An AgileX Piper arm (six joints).
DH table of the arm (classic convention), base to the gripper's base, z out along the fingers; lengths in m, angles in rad. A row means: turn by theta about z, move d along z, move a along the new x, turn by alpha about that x. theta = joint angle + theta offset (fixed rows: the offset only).
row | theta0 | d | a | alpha
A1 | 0 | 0.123 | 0 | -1.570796
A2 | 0.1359 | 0 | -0.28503 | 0
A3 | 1.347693 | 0 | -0.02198 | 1.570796
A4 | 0 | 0.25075 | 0 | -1.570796
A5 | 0 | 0 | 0 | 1.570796
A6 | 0 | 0.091 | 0 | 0
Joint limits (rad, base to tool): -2.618..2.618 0..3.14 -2.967..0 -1.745..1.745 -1.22..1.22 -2.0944..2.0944
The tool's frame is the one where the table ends.
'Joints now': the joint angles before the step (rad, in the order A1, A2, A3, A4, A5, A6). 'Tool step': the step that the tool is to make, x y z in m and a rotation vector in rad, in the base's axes. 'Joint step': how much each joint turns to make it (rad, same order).
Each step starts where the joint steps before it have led.
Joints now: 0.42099, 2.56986, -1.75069, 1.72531, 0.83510, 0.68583
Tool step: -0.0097, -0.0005, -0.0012, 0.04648, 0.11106, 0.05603
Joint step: -0.00452, -0.00007, 0.01644, -0.04159, 0.09413, 0.10289
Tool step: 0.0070, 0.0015, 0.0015, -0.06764, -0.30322, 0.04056
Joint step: 0.00532, 0.00007, -0.01274, 0.03854, -0.06764, -0.31764
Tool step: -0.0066, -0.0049, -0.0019, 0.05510, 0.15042, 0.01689
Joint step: -0.01328, 0.00005, 0.02105, -0.02329, 0.08357, 0.13623
